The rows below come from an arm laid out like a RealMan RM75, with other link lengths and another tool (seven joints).
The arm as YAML. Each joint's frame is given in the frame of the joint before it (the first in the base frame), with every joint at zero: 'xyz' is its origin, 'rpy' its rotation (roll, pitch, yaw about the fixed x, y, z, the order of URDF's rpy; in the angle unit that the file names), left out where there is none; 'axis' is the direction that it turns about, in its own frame. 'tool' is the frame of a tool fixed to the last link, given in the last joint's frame.
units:
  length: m
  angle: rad
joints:
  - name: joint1
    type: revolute
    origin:
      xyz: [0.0, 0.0, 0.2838]
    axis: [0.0, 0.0, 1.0]
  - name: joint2
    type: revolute
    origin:
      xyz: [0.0, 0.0, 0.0]
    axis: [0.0, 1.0, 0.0]
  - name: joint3
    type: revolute
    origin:
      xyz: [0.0, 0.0, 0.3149]
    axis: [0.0, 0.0, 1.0]
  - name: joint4
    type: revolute
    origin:
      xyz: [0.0, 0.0, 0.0]
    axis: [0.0, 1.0, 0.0]
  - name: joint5
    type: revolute
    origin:
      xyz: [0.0, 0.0, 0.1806]
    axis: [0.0, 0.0, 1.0]
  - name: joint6
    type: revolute
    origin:
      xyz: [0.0, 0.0, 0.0]
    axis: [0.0, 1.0, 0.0]
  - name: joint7
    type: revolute
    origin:
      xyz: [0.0, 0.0, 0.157]
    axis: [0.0, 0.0, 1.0]
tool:
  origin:
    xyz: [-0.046, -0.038, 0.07]
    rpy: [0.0, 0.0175, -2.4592]
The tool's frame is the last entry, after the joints.
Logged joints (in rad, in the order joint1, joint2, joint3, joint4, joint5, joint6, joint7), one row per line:
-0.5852, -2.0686, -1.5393, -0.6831, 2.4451, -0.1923, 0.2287
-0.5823, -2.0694, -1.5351, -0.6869, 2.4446, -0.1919, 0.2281
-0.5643, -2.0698, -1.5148, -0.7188, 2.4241, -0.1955, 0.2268
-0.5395, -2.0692, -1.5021, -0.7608, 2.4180, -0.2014, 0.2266
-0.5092, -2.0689, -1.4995, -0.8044, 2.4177, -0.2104, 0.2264
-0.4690, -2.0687, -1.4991, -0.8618, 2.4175, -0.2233, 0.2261
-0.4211, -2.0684, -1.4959, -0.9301, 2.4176, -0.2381, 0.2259
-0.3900, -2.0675, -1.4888, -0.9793, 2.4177, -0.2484, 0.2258
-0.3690, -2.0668, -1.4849, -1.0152, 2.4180, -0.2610, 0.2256
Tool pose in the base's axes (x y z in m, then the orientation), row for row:
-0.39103, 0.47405, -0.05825, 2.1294, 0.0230, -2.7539
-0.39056, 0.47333, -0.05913, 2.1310, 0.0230, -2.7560
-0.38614, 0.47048, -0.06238, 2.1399, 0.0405, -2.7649
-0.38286, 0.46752, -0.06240, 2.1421, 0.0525, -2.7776
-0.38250, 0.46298, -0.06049, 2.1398, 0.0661, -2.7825
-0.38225, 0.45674, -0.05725, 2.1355, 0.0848, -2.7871
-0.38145, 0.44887, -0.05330, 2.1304, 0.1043, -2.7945
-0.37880, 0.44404, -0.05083, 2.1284, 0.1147, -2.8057
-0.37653, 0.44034, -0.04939, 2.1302, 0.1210, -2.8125
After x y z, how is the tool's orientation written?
As angles about the fixed x, y, z axes (roll, pitch, yaw), in radians.
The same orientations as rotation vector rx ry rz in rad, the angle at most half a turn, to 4 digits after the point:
0.5192, -2.5584, -1.4255
0.5169, -2.5610, -1.4243
0.5220, -2.5829, -1.4268
0.5169, -2.5988, -1.4352
0.5220, -2.6068, -1.4476
0.5318, -2.6156, -1.4652
0.5389, -2.6257, -1.4851
0.5339, -2.6366, -1.4968
0.5310, -2.6459, -1.5001

